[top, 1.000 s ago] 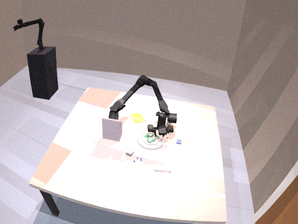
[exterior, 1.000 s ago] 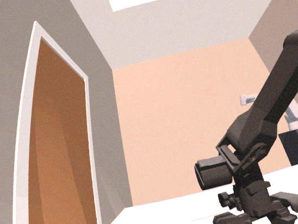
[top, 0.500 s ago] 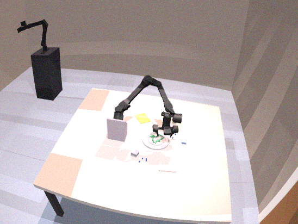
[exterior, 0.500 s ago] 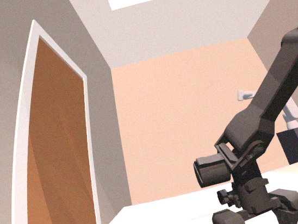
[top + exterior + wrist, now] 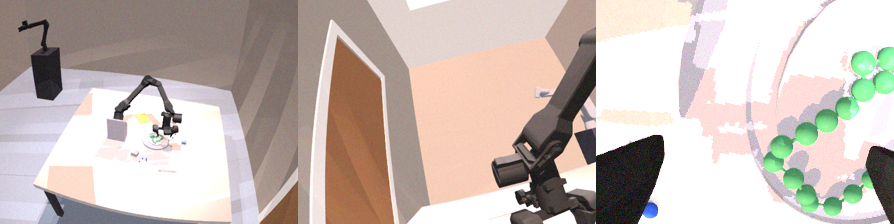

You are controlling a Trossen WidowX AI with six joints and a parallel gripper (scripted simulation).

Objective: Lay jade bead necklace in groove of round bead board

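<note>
Right now the round white bead board is 60 mm behind my gripper tip, 30 mm to the right of it and 10 mm below it. Also, from my gripper tip: yellow sheet (220 mm to the left, 200 mm behind, 20 mm below); blue block (160 mm ahead, 10 mm to the right, 10 mm below); cream block (220 mm to the left, 70 mm ahead).
</note>
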